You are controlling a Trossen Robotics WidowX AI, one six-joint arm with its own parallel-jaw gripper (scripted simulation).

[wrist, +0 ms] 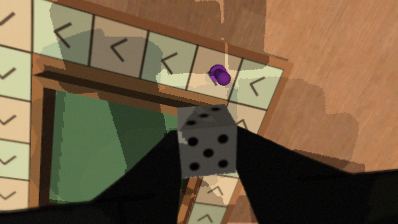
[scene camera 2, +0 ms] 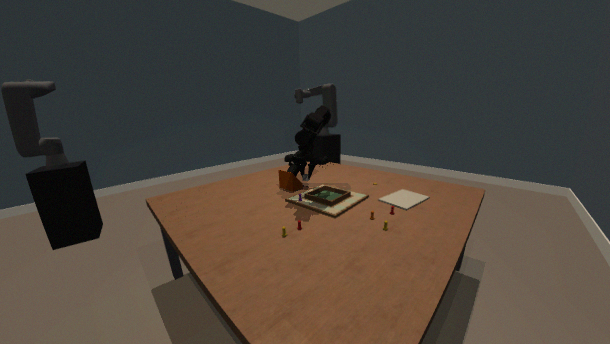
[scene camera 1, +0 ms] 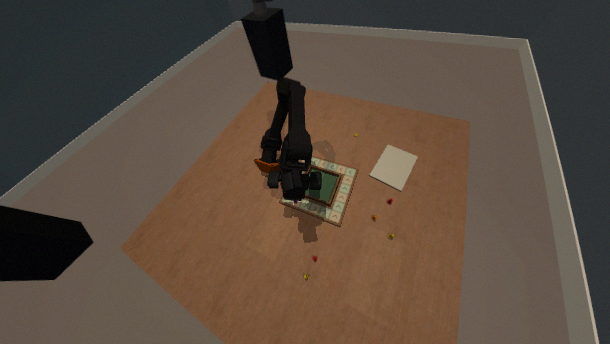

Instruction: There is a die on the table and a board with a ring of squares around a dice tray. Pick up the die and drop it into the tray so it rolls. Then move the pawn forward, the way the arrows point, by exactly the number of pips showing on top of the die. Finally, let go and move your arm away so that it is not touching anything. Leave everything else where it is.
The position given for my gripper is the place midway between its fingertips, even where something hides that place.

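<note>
White sheet (scene camera 1: pixel 394 166) visible; in the wrist view the sheet is out of frame. A grey die (wrist: pixel 207 135) is held by my gripper (wrist: pixel 204 135). Also visible: a green dice tray (wrist: pixel 95 142).
</note>
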